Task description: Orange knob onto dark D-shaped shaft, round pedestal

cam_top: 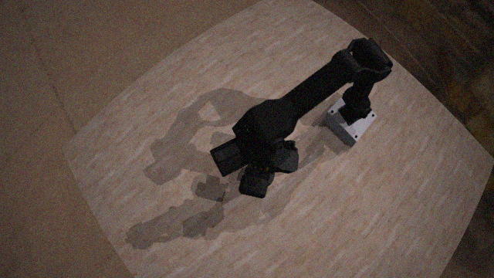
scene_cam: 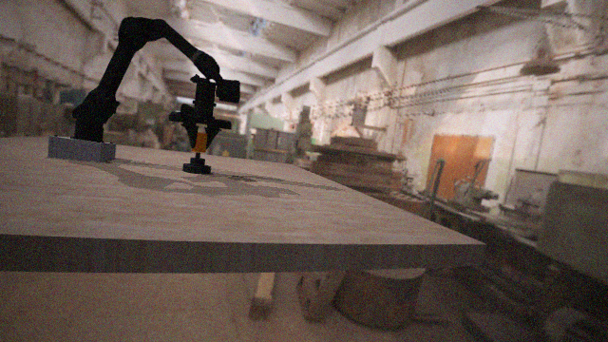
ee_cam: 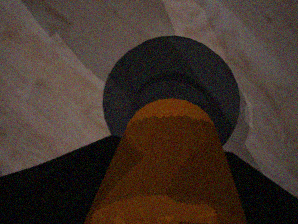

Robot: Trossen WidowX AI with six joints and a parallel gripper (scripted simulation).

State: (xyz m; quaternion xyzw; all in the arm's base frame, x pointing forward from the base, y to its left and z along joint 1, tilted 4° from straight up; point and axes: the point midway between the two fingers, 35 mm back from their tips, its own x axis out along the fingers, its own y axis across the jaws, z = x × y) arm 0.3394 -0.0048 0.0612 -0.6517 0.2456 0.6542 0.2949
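Right now my gripper tip is 20 mm below the orange knob. Round my gripper tip: dark pedestal (40 mm below).
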